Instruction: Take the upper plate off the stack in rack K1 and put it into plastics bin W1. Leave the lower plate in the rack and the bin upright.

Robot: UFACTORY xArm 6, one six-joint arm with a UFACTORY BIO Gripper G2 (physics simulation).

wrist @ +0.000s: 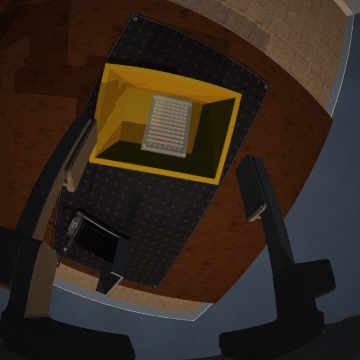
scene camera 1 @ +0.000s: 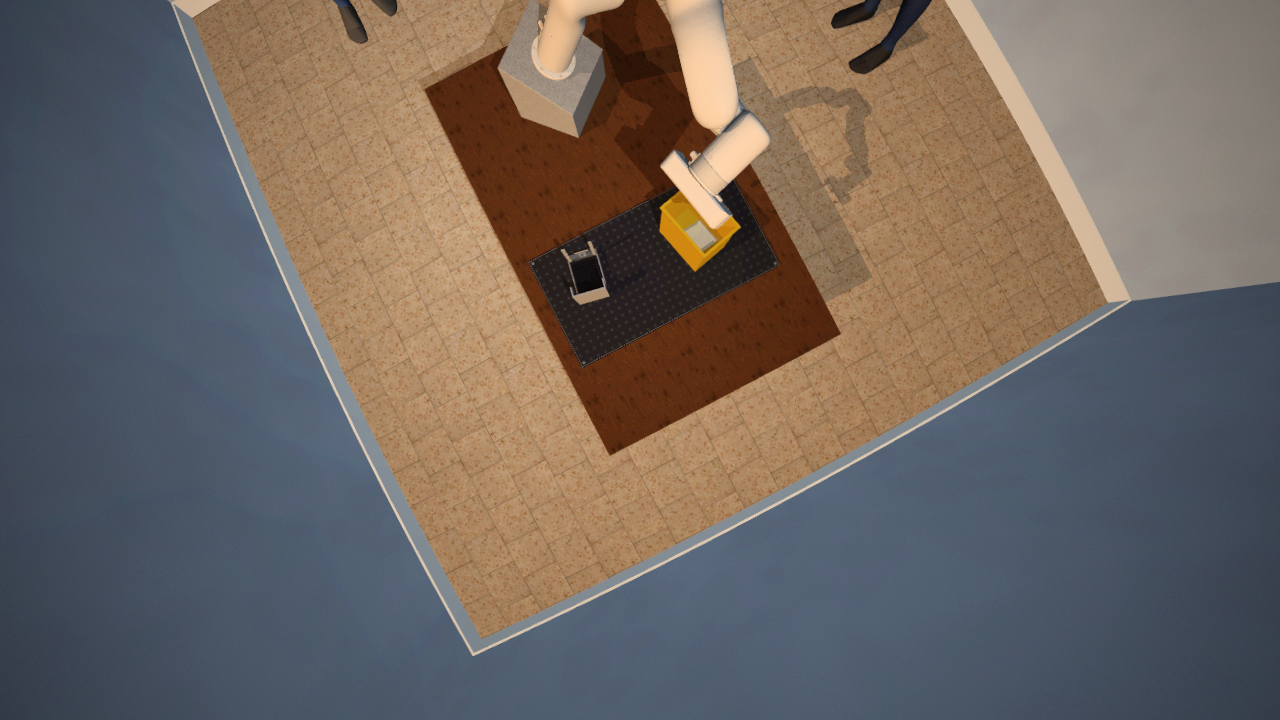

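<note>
A clear, pale plate [scene camera 1: 700,235] [wrist: 167,125] with a ribbed grid lies inside the yellow plastics bin W1 [scene camera 1: 694,255] [wrist: 155,172], apart from the fingers. The bin stands upright. My gripper [wrist: 166,171] is partly open and empty, above the bin, its fingers apart in the wrist view; in the scene view the arm's end hides the fingertips and part of the bin. Rack K1 [scene camera 1: 590,295] [wrist: 118,261] stands upright, with a dark plate [scene camera 1: 587,274] [wrist: 97,242] in it.
The bin and rack stand on a black perforated board [scene camera 1: 631,317] [wrist: 170,220] on the brown table [scene camera 1: 626,402] [wrist: 295,120]. The arm base is on a grey pedestal [scene camera 1: 550,105]. People's legs show at the scene view's top edge.
</note>
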